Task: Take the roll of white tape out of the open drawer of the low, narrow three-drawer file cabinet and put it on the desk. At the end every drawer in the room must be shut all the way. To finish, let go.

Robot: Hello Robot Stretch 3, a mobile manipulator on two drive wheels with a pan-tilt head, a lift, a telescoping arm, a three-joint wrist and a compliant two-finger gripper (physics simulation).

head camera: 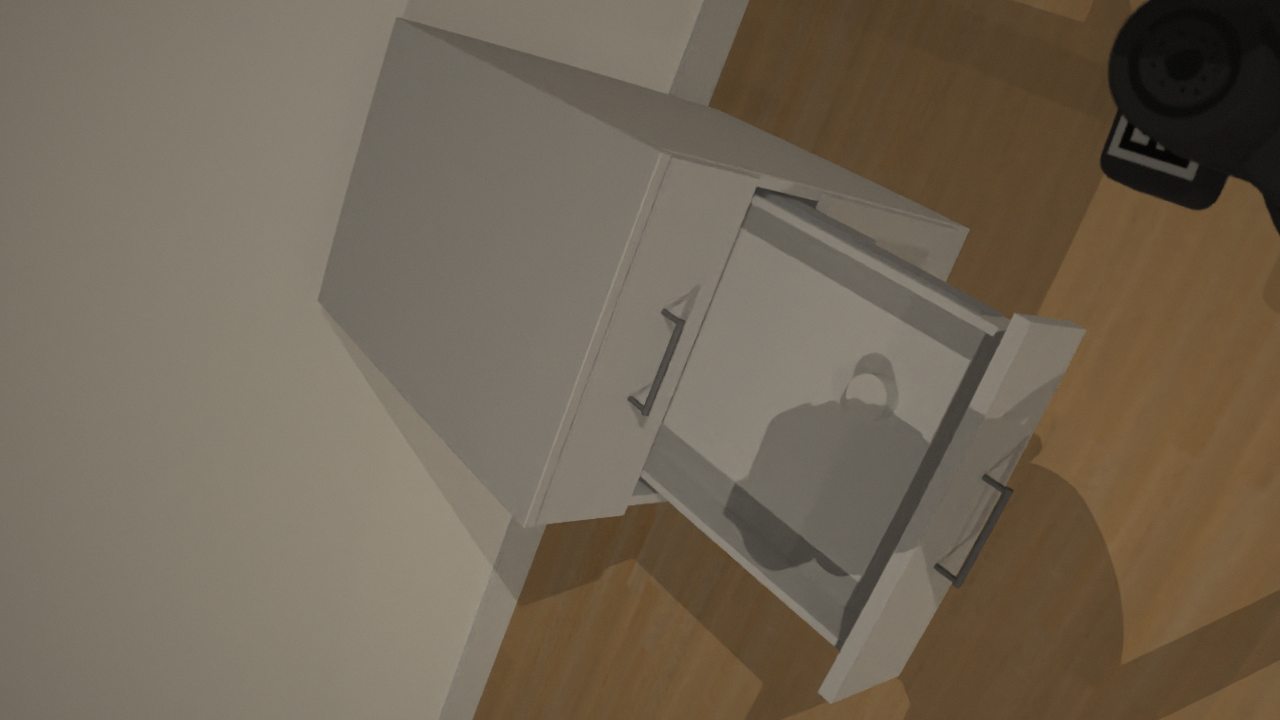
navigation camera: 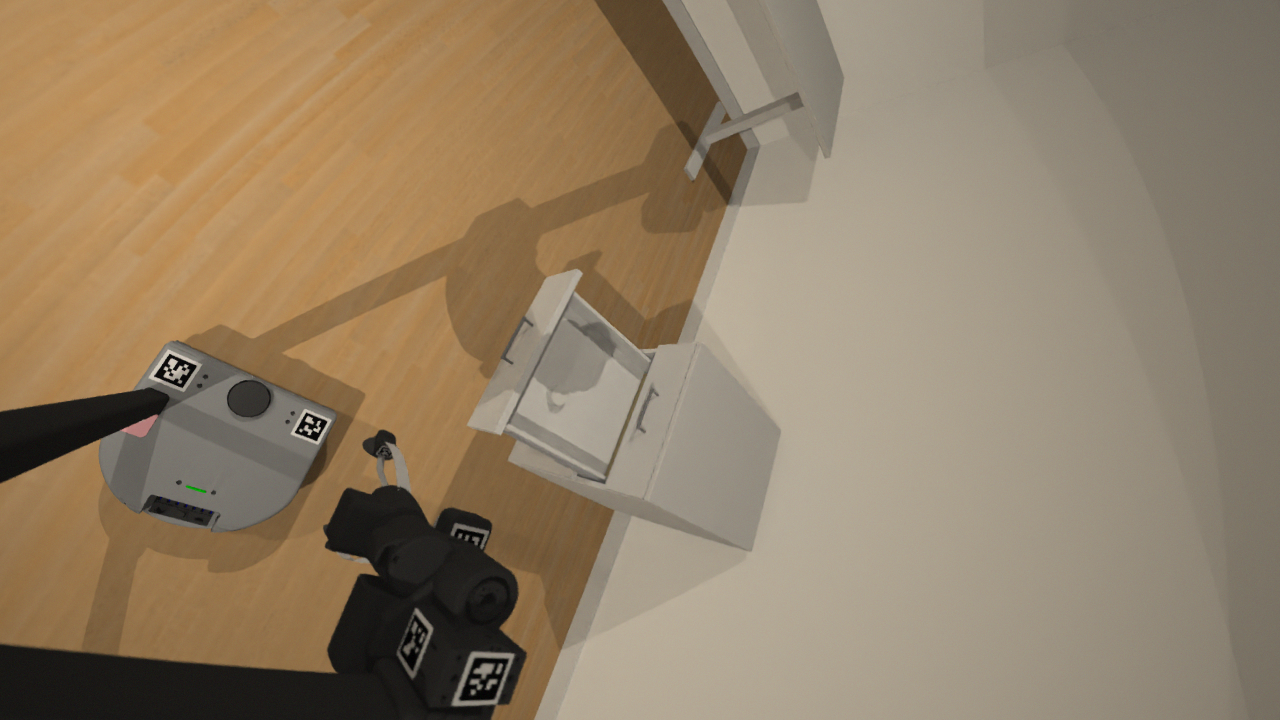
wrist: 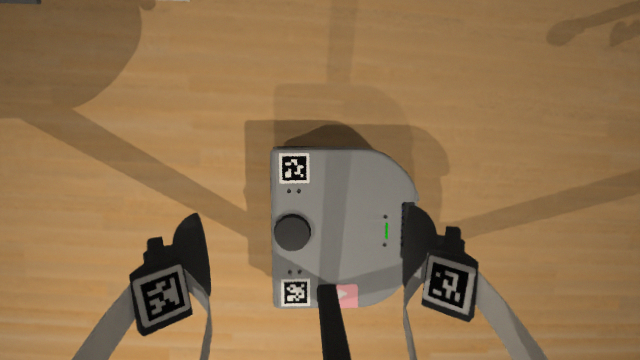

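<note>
The low white file cabinet (head camera: 483, 259) (navigation camera: 716, 456) stands against the wall. Its top drawer is shut; the drawer (head camera: 993, 429) (navigation camera: 537, 344) below it is pulled far out. The bottom drawer is mostly hidden. The pale roll of tape (head camera: 865, 390) (navigation camera: 556, 400) lies in the open drawer, at the edge of a large shadow. My gripper (navigation camera: 361, 490) (wrist: 306, 237) is open, its fingers wide apart with nothing held. It points down and hangs apart from the drawer, between my base and the cabinet. The desk (navigation camera: 810, 71) shows partly at the top right of the navigation view.
My grey wheeled base (navigation camera: 210, 452) (wrist: 345, 195) is left of the gripper in the navigation view and beneath it in the wrist view. The drawer's handle (head camera: 980, 537) (navigation camera: 516, 340) sticks out from its front. The desk's leg foot (navigation camera: 704, 143) stands on the floor near the wall.
</note>
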